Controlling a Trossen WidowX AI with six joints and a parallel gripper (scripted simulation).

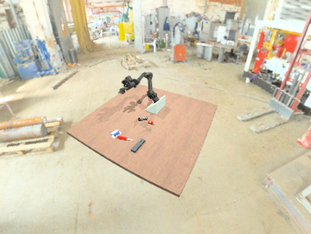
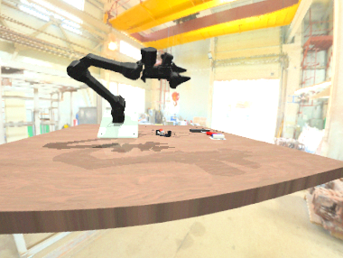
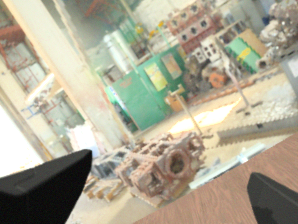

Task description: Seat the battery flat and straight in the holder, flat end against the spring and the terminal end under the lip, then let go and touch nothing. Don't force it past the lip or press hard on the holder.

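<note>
My gripper tip is now 8 cm past the battery, 31 cm to the right of it and 32 cm above it. From my gripper tip the other things lie so: red-handled tool 24 cm ahead, 24 cm to the left, 32 cm below.
</note>
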